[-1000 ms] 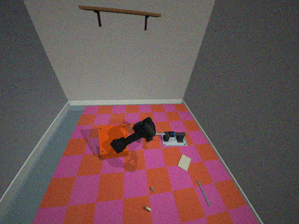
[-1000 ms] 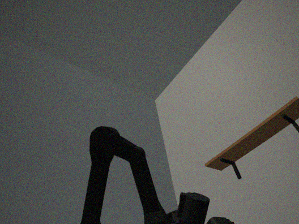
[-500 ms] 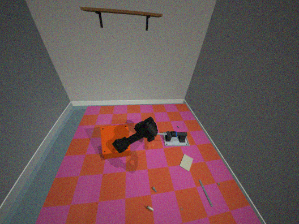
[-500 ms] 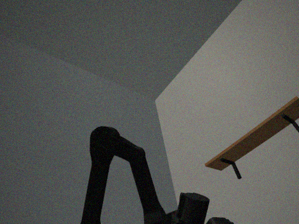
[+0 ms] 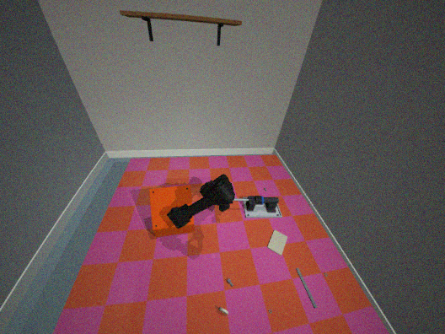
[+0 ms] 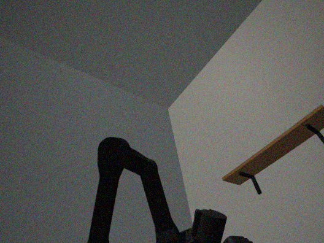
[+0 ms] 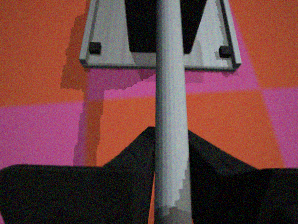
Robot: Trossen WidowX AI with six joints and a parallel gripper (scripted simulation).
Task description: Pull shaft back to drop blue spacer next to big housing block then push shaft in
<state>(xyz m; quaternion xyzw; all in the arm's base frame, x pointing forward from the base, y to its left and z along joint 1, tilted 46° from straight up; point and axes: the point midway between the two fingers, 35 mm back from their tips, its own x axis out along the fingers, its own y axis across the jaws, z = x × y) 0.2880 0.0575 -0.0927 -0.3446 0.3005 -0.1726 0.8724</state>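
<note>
Right now my gripper tip is 6 cm short of the grey shaft, 1 cm to the left of it and 2 cm below it. From my gripper tip the other things lie so: blue spacer (18 cm ahead, 2 cm to the right, 2 cm above); then fixture (20 cm ahead, 2 cm to the right, 1 cm below); then cream card (21 cm ahead, 25 cm to the right, 5 cm below).
</note>
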